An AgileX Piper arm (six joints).
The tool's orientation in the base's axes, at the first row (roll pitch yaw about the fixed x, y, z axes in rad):
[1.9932 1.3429 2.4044]
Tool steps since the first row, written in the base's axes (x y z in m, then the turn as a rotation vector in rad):
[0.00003 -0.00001 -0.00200 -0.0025 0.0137 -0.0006]
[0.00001 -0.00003 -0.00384 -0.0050 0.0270 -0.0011]
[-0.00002 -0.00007 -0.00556 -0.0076 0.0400 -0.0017]
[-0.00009 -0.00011 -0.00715 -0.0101 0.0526 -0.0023]
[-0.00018 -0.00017 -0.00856 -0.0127 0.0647 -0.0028]
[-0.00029 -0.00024 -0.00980 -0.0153 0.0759 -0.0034]
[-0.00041 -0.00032 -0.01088 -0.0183 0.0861 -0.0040]
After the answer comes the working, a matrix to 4 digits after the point.
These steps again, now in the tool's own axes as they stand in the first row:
[0.00194 -0.00043 0.00021 0.0031 0.0132 0.0034]
[0.00373 -0.00082 0.00035 0.0060 0.0260 0.0065]
[0.00541 -0.00120 0.00047 0.0090 0.0386 0.0095]
[0.00696 -0.00154 0.00054 0.0119 0.0508 0.0124]
[0.00834 -0.00185 0.00056 0.0147 0.0626 0.0150]
[0.00956 -0.00212 0.00055 0.0174 0.0735 0.0173]
[0.01062 -0.00237 0.00050 0.0200 0.0837 0.0188]

The tool's axes in the first row as the columns of a matrix, in the base's axes (rounded; the answer above uses it unrounded):
[-0.1673 -0.3822 0.9088]
[0.1519 0.9008 0.4068]
[-0.9741 0.2061 -0.0926]

